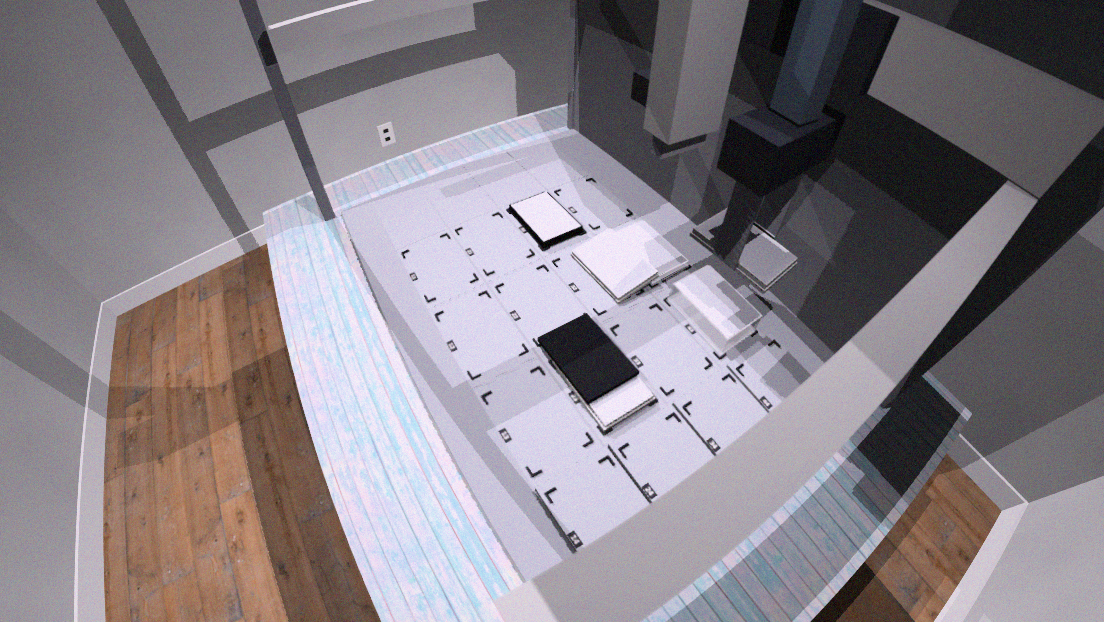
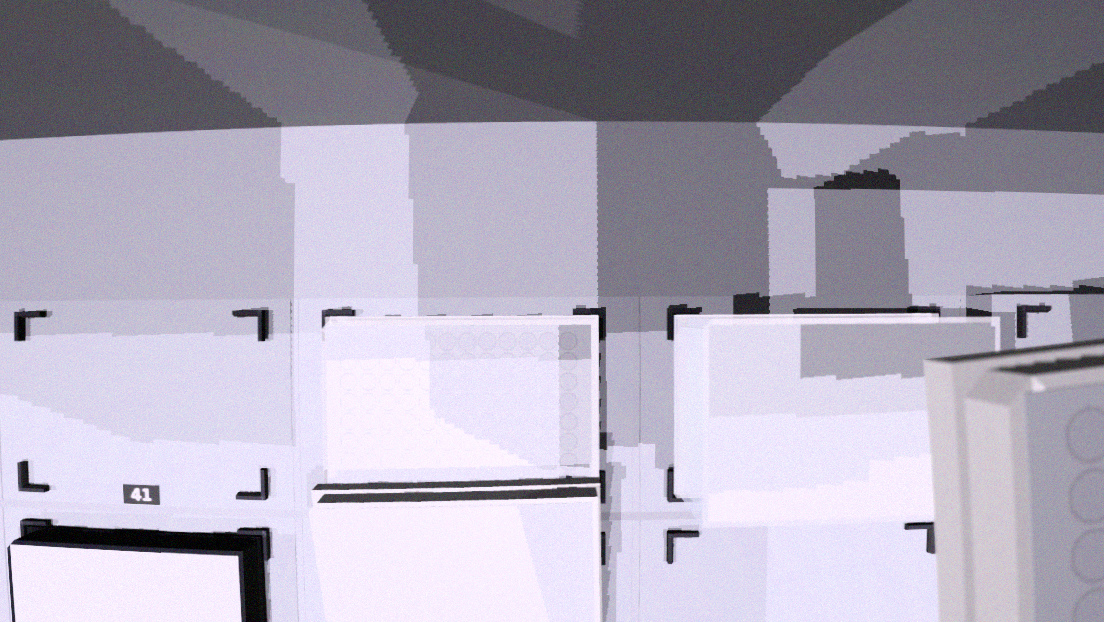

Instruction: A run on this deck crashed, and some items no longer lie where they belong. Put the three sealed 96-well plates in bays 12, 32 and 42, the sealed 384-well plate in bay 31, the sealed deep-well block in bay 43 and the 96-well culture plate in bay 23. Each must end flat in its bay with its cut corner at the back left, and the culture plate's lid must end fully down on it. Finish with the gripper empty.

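Where they show: gripper, fingertip midpoint: (image 1: 745, 246); robot's base, link origin: (image 1: 403, 253).
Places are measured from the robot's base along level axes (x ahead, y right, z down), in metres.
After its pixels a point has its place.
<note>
My gripper (image 1: 740, 245) @[y -0.363, x 0.401, z -0.161 m] is shut on a pale sealed 96-well plate (image 1: 767, 261) @[y -0.362, x 0.440, z -0.168 m] (image 2: 1070, 509) @[y -0.379, x 0.346, z -0.168 m], held above the deck at the back, beyond bay 43; its far jaw is hidden. The deep-well block (image 1: 714, 305) @[y -0.351, x 0.397, z -0.042 m] (image 2: 818, 455) @[y -0.351, x 0.376, z -0.042 m] stands in bay 43. One pale sealed 96-well plate (image 1: 652, 235) @[y -0.391, x 0.209, z -0.014 m] (image 2: 463, 401) @[y -0.369, x 0.231, z -0.014 m] lies in bay 42, another (image 1: 614, 262) @[y -0.287, x 0.232, z -0.021 m] (image 2: 432, 564) @[y -0.299, x 0.218, z -0.023 m] at bay 32. The black-sided, white-topped 384-well plate (image 1: 544, 217) @[y -0.252, x 0.070, z -0.014 m] (image 2: 127, 583) @[y -0.280, x 0.067, z -0.014 m] sits in bay 31. At bay 23 a black slab (image 1: 588, 356) @[y -0.149, x 0.356, z -0.018 m], apparently the lid, lies offset over the pale culture plate (image 1: 627, 401) @[y -0.154, x 0.441, z -0.014 m]. Cut corners are unclear.
The parked pipetting stage (image 1: 691, 77) hangs behind the deck, left of the gripper's column. A pale rail (image 1: 811, 421) @[y -0.047, x 0.620, z -0.400 m] crosses above the front right of the deck. A dark post (image 1: 289, 115) @[y 0.103, x -0.207, z -0.237 m] stands at the left. Black corner brackets mark the bays, including bay 41 (image 2: 140, 401) @[y -0.365, x 0.065, z 0.000 m].
</note>
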